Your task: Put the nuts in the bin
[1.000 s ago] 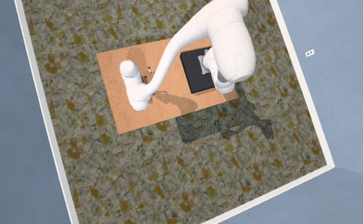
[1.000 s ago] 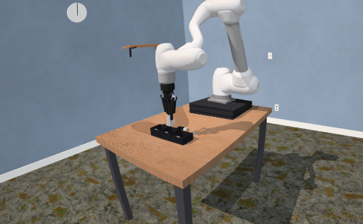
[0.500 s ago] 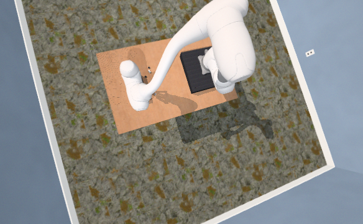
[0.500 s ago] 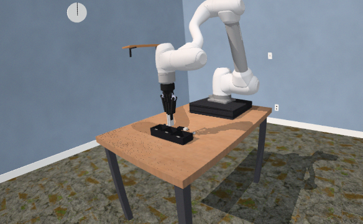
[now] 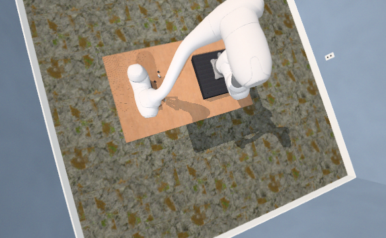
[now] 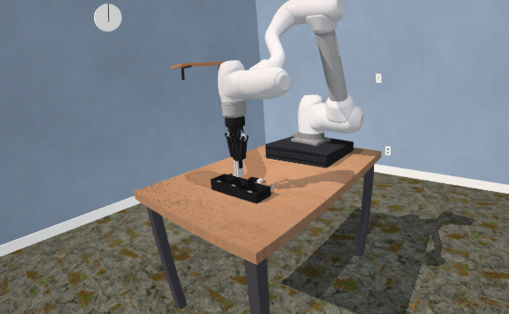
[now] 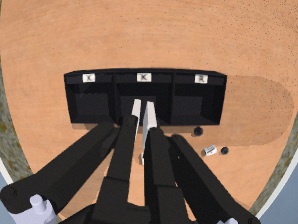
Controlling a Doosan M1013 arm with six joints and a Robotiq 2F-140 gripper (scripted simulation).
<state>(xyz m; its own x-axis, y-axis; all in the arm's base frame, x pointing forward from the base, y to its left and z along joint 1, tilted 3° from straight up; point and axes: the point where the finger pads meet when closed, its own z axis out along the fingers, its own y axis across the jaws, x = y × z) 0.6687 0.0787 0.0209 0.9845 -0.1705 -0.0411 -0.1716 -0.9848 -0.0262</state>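
Now: hand 8 cm above the black bin row and 1 cm short of it. Round my hand: white piece (15 cm to the right, 11 cm behind, 10 cm below); pale nut (11 cm behind, 10 cm below, 7 cm to the left).
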